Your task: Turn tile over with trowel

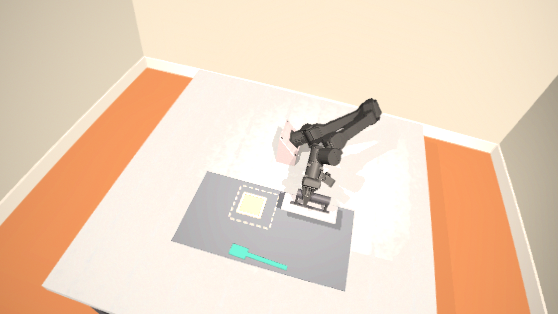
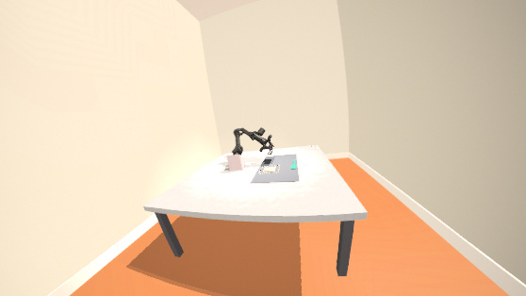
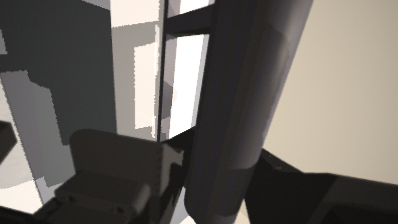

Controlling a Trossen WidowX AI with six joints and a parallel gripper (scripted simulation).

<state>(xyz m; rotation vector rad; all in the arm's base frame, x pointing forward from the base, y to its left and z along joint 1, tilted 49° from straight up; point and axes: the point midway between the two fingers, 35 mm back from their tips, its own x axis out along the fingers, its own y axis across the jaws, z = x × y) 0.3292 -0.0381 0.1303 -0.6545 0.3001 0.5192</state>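
Now: the white tile 4 cm behind my gripper tip, 19 cm to the right of it and 13 cm below it. Also, from my gripper tip: teal trowel: 17 cm ahead, 15 cm to the right, 13 cm below; then grey mat: 3 cm ahead, 11 cm to the right, 15 cm below.
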